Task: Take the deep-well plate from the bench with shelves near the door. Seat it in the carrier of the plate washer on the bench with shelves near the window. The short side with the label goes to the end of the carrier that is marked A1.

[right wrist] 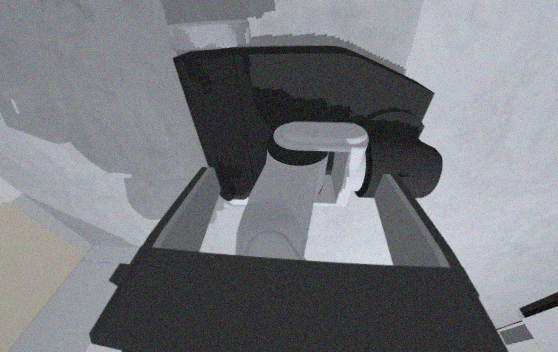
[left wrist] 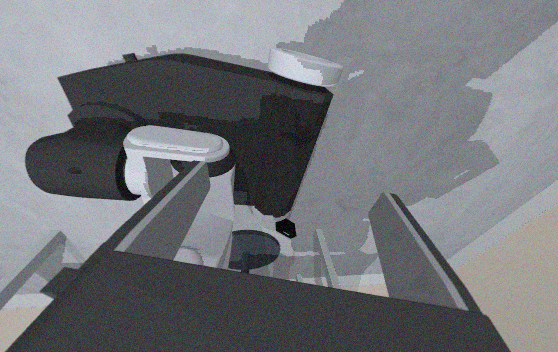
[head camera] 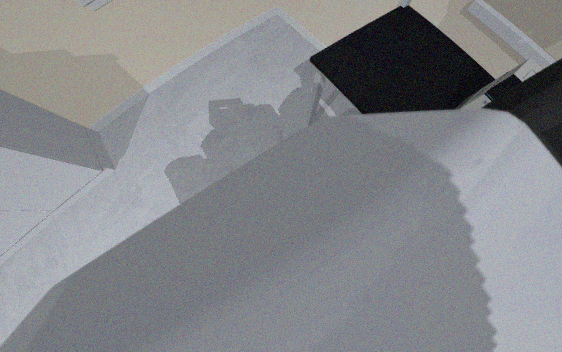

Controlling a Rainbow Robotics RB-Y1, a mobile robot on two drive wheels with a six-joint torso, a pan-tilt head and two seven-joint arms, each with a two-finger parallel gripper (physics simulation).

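The deep-well plate, the plate washer's carrier and its A1 mark cannot be made out in these views. My left gripper is open and empty, with its two fingers wide apart above the floor beside my own base. My right gripper is also open and empty, on the other side of my base, with a pale arm link showing beyond its fingers. Neither gripper shows in the head camera view, where a large grey part of my own body hides the lower and middle picture.
A black bench top is at the upper right of the head camera view, with another dark surface at the right edge. In the left wrist view, a small black object lies on the floor near a dark round disc and a thin bench leg.
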